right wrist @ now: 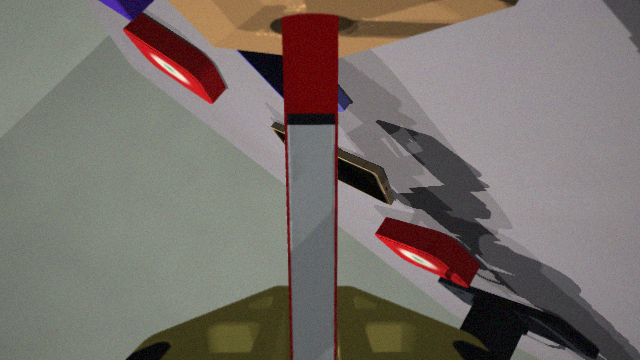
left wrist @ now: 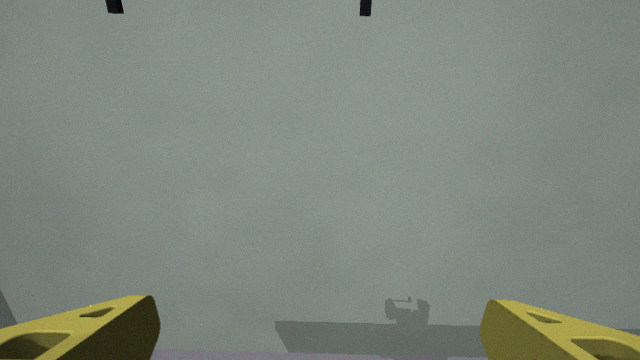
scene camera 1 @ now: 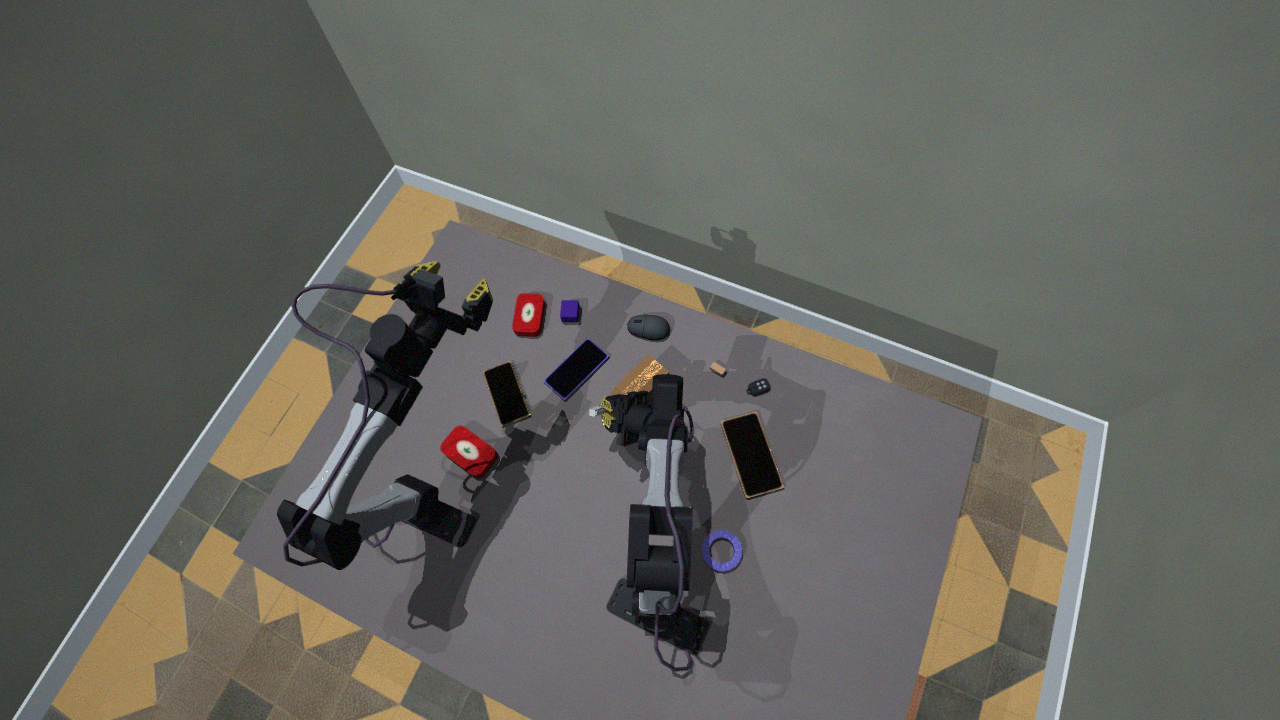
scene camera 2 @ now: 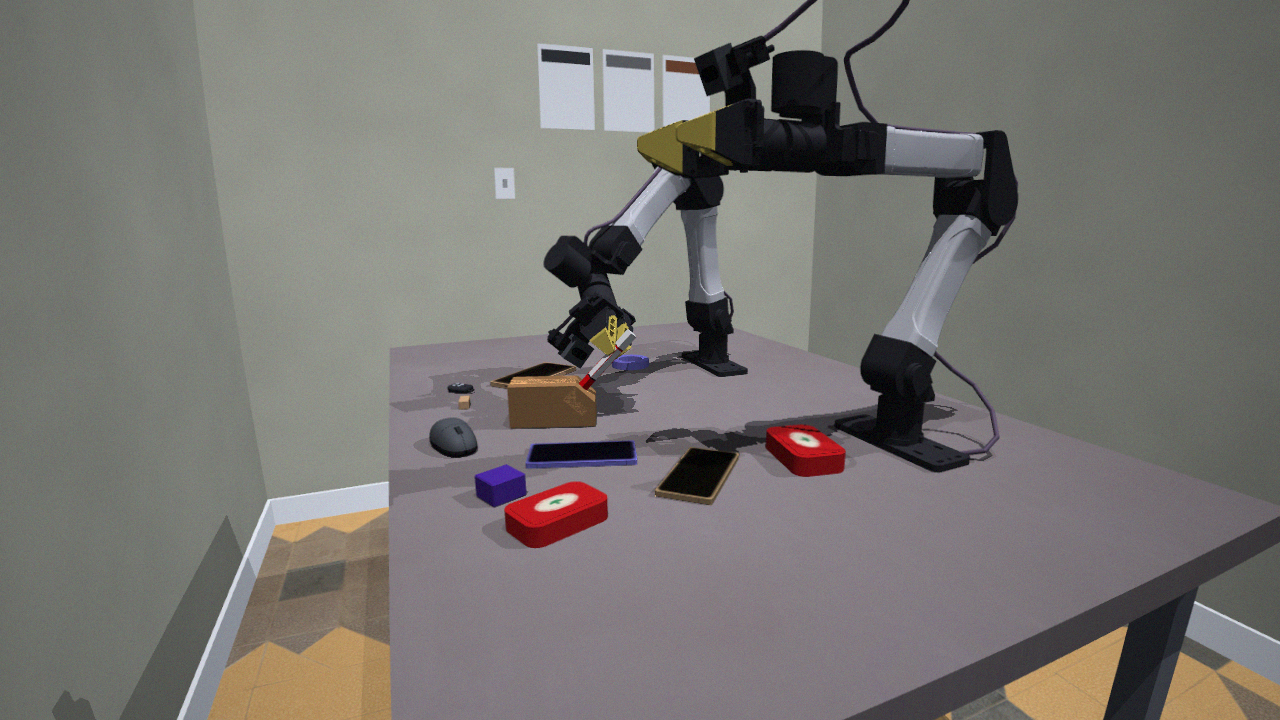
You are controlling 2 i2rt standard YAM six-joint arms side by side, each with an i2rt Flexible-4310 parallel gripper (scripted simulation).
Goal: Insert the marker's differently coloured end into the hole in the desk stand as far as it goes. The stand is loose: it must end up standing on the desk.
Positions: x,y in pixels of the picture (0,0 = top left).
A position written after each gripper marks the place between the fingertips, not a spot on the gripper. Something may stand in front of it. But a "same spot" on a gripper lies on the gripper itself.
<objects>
left gripper: left wrist; scene camera 1; scene camera 2 655,138; not seen in the right wrist view (out of frame)
right gripper: right wrist 313,300; scene camera 1; scene camera 2; not seen in the left wrist view (out of frame)
mouse: scene camera 1 652,327; scene camera 2 453,437; not seen in the right wrist view (out of frame); not seen in the left wrist view (out of frame)
phone: scene camera 1 758,474; scene camera 2 544,369; not seen in the right wrist view (out of frame); not seen in the left wrist view (out of frame)
same spot on right gripper: (scene camera 1: 612,419) = (scene camera 2: 620,326)
same spot on left gripper: (left wrist: 132,320) = (scene camera 1: 435,265)
</objects>
